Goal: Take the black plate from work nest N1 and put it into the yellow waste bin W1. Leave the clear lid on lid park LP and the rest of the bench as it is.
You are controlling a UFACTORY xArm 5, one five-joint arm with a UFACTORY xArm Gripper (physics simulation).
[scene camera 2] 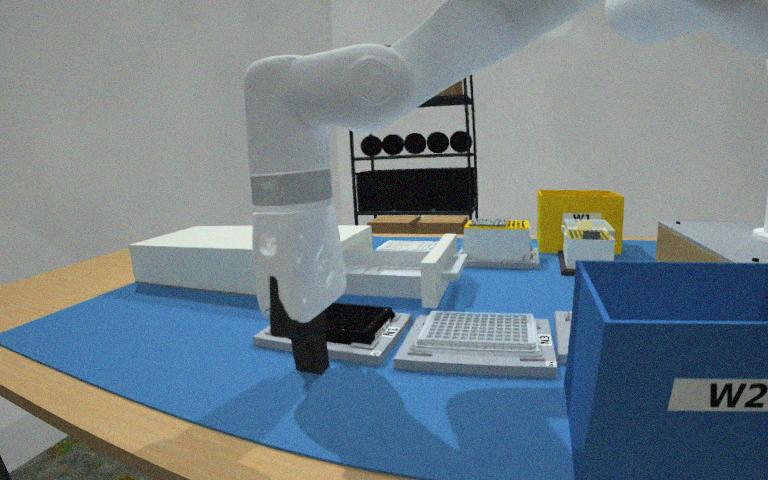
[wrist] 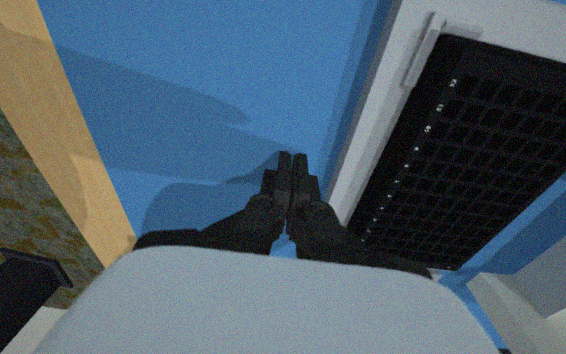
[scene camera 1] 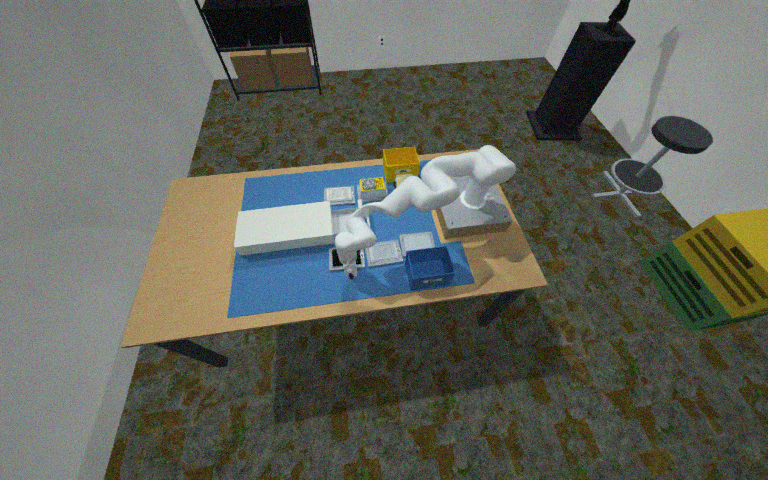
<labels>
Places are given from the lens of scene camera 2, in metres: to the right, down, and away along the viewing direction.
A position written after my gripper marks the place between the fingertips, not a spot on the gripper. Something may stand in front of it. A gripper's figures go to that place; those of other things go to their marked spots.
my gripper (scene camera 2: 312,369): -0.07, 0.14, 0.41
black plate (scene camera 2: 346,323): -0.04, 0.10, 0.47
long white cabinet (scene camera 2: 219,259): -0.27, 0.03, 0.64
The marked spots on the long white cabinet and the black plate are 0.29 m apart.
</labels>
